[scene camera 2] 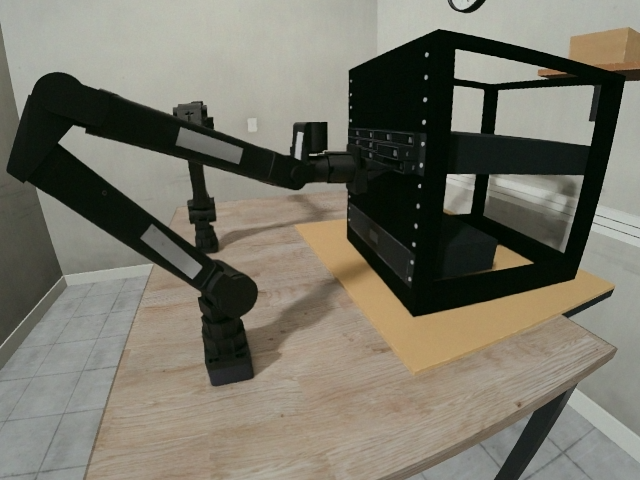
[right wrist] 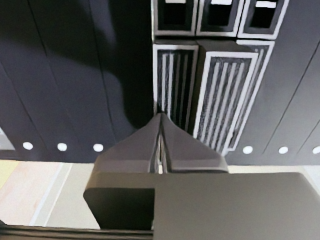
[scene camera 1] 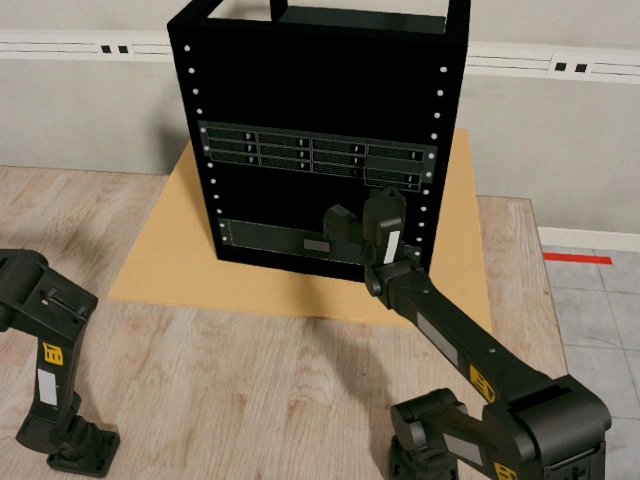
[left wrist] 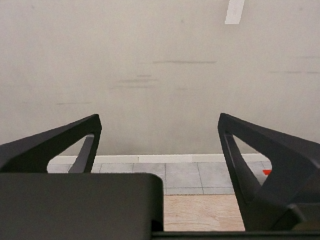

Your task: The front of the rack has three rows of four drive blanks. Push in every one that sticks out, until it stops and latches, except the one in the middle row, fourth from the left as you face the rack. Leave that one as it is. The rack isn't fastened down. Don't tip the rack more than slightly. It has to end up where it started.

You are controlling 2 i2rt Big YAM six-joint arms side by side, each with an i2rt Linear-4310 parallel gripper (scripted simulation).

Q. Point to a black rack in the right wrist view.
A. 83,83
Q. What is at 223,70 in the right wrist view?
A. A drive blank.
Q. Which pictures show the black rack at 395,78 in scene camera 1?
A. Scene camera 2, the right wrist view and scene camera 1 only.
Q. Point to a drive blank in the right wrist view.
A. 174,57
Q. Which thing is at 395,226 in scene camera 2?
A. A black rack.
